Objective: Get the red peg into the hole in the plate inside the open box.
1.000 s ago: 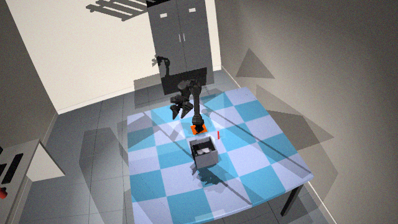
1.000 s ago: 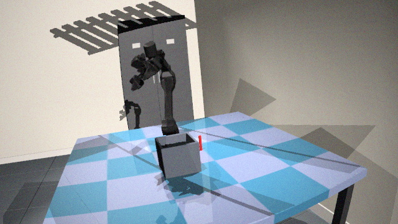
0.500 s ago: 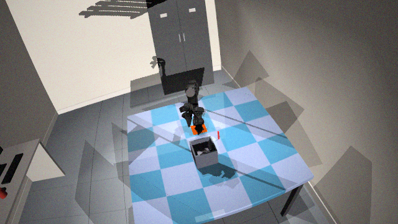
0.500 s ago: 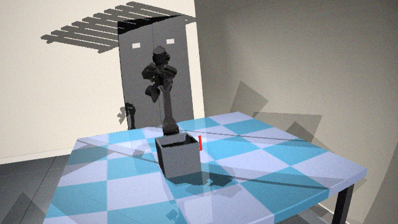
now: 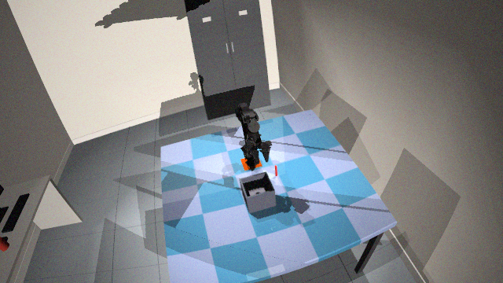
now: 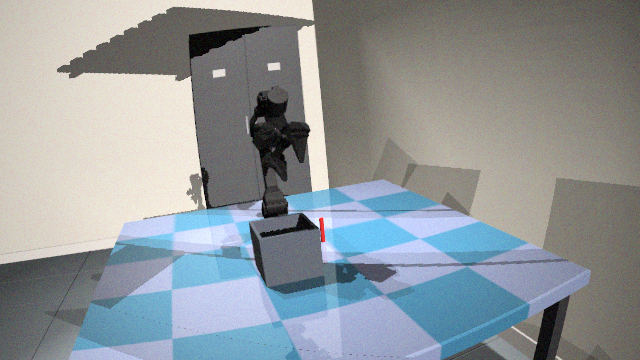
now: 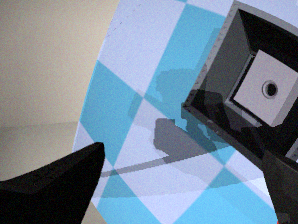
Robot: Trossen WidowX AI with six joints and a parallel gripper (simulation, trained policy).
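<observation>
Right now the red peg is 13 cm behind my gripper tip, 14 cm to the left of it and 23 cm below it. Round my gripper tip: pale plate 5 cm to the right, 23 cm below.
</observation>
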